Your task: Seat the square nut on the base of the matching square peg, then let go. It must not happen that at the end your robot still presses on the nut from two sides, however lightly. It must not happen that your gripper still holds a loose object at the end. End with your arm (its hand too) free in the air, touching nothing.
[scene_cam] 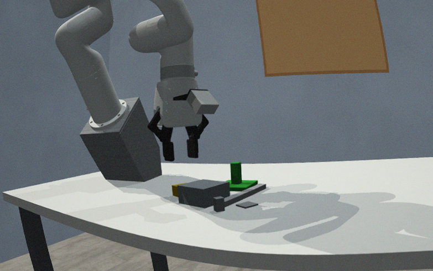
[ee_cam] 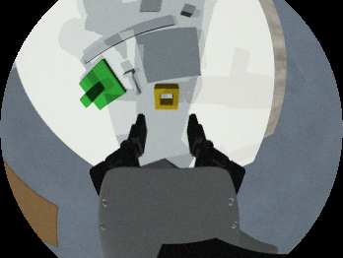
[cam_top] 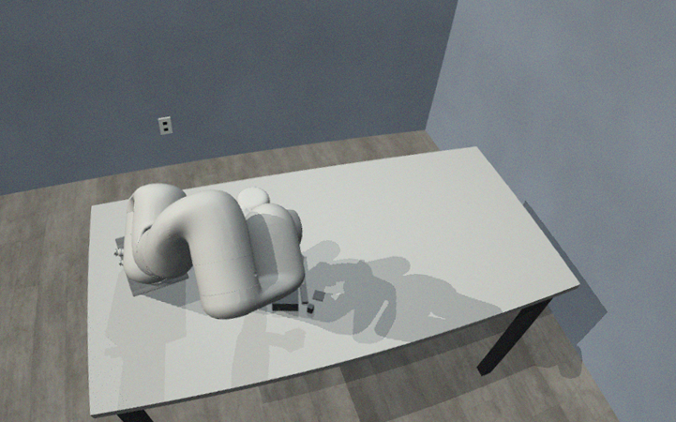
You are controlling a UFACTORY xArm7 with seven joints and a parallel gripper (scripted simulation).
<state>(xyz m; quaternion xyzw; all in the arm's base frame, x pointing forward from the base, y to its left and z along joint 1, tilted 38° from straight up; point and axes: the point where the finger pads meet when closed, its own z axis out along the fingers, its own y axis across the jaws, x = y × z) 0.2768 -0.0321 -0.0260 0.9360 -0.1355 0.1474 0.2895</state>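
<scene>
Right now the grey block is 80 mm below my hand, 70 mm ahead of it and 30 mm to the right of it. Round my hand: small cube: 130 mm ahead, 90 mm below, 80 mm to the right; flat tile: 170 mm ahead, 100 mm below, 30 mm to the right; long bar: 130 mm ahead, 90 mm below, 30 mm to the left.
</scene>
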